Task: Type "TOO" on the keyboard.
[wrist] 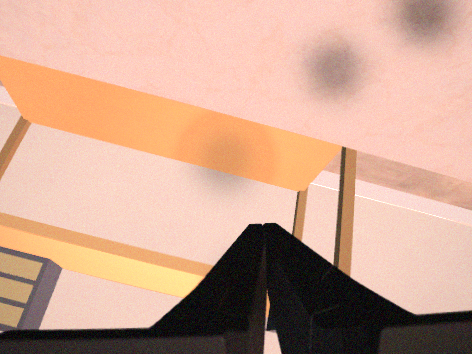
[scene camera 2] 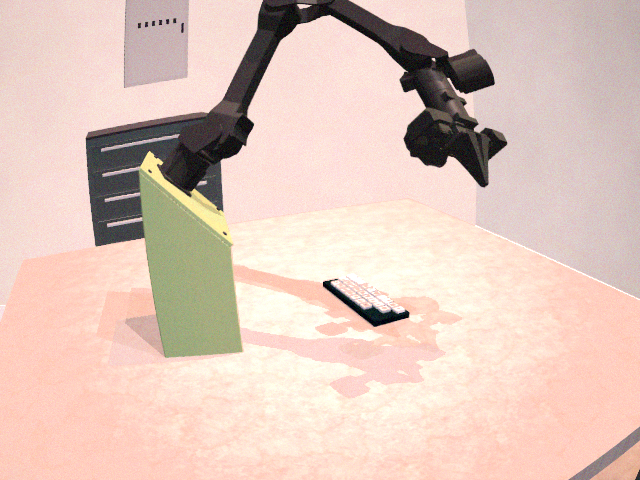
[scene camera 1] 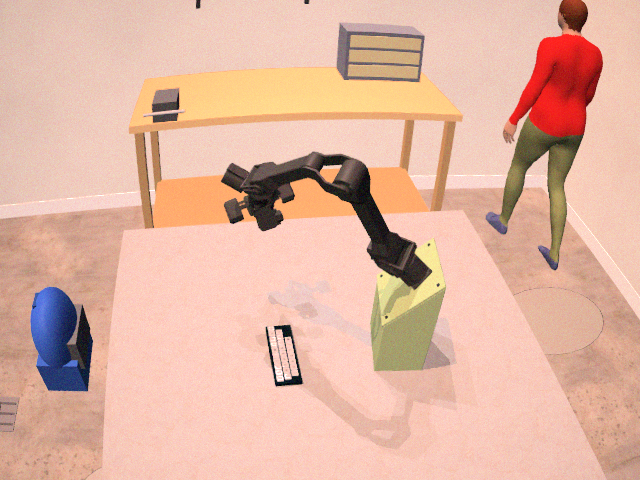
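Seen in the pictures: gripper, fingertip midpoint: [wrist: 262, 236] [scene camera 2: 485, 185]; arm's base, link origin: [scene camera 2: 172, 180] [scene camera 1: 418, 275].
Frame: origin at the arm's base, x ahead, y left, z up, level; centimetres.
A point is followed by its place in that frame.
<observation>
A small dark keyboard [scene camera 1: 283, 355] @[x 31.5, y -11.4, z -25.6 cm] [scene camera 2: 366, 301] @[x 28.7, y -15.3, z -25.5 cm] with rows of pale keys lies flat on the pinkish table [scene camera 1: 206, 413] @[x 58.8, y -2.1, z -27.0 cm] [scene camera 2: 310, 423] @[x -3.6, y -35.8, z -27.0 cm]. The letters on its keys are too small to read. My gripper [scene camera 2: 483, 184] @[x 23.9, y -42.9, z 0.7 cm] [wrist: 262, 236] @[x 23.9, y -42.9, z 0.7 cm] is shut and empty, with its two black fingertips together. It hangs high above the table, well clear of the keyboard, and its fingers slant downward in the scene camera 2 view. In the scene camera 1 view it shows above and behind the keyboard. The keyboard does not show in the wrist view.
The arm stands on a green pedestal [scene camera 1: 400, 335] @[x 7.6, y 6.2, z -12.4 cm] [scene camera 2: 191, 289] @[x -3.5, y -9.5, z -15.2 cm] beside the keyboard. A wooden desk [scene camera 1: 289, 95] [wrist: 125, 117] stands beyond the table with a drawer box [scene camera 1: 385, 56] [wrist: 20, 285] on it. A person in red [scene camera 1: 566, 82] and a blue object [scene camera 1: 54, 325] stand at the sides.
</observation>
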